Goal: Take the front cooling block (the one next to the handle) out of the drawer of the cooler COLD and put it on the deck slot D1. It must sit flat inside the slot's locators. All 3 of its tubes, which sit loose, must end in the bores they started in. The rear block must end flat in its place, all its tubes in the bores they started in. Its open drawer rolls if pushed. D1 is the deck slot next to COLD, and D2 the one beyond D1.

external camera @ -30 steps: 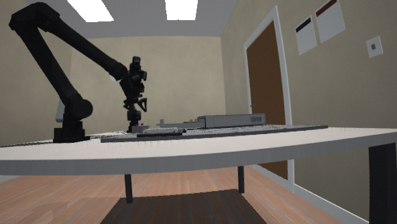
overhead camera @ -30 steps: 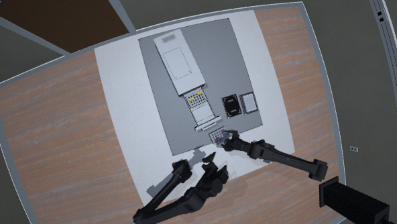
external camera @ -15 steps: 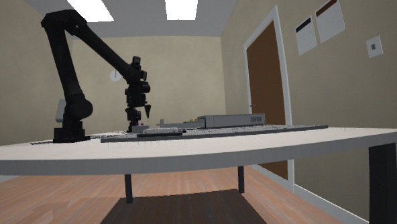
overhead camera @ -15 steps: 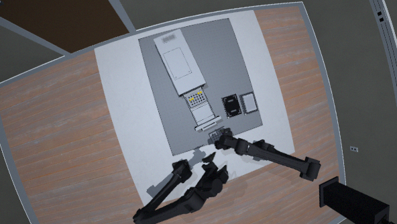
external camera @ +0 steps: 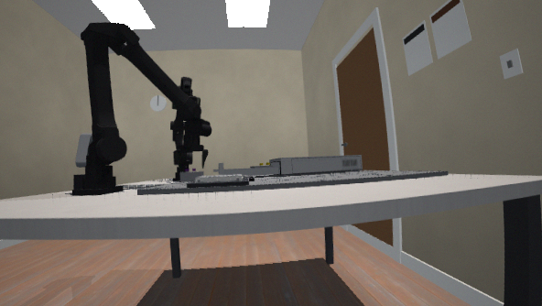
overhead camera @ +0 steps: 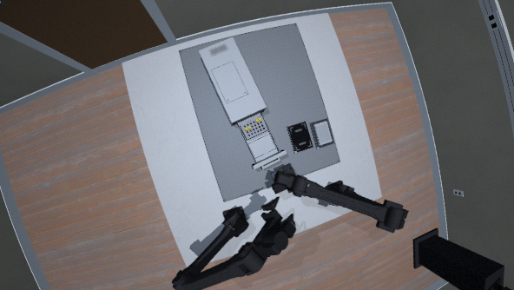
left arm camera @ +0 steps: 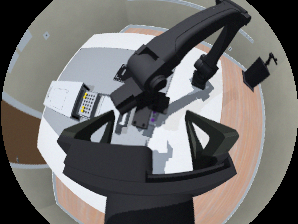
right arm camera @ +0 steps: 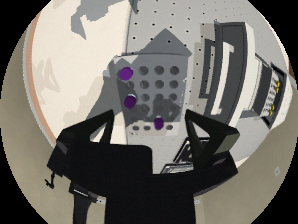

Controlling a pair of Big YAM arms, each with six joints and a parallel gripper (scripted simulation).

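Observation:
Right now the deck slot D1 is 19 cm ahead of my right hand, 14 cm to the right of it and 5 cm below it. Round my right hand: pale plate (28 cm to the right, 19 cm ahead, 4 cm below); then drawer (23 cm ahead, 10 cm to the left, 2 cm below); then deck slot D2 (28 cm to the right, 19 cm ahead, 5 cm below).

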